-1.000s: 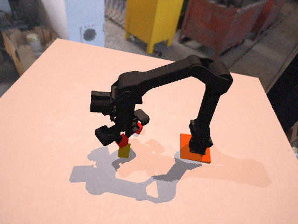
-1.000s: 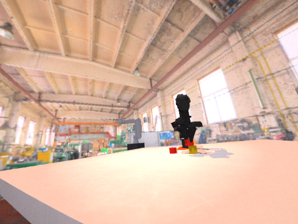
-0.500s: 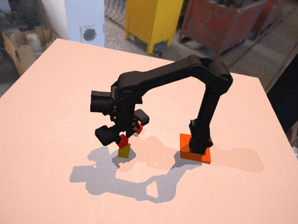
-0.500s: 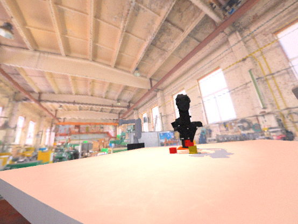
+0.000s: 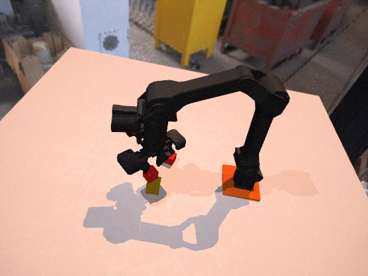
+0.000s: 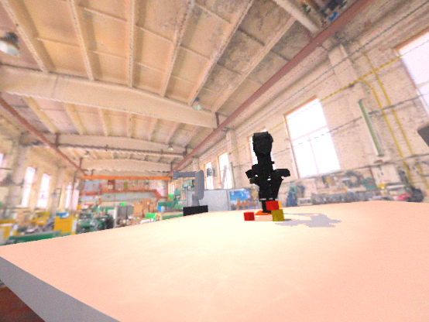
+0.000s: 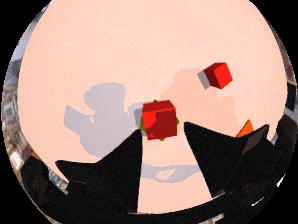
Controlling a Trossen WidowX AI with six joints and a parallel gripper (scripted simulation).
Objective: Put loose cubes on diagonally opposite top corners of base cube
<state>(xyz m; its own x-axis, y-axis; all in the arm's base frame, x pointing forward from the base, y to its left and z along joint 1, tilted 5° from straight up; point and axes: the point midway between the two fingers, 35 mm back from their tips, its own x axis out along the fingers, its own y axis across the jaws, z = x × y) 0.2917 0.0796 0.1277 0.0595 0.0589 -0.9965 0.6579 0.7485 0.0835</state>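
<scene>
My gripper tip is 1 cm past the yellow base cube, 1 cm to the right of it and 6 cm above it.
</scene>
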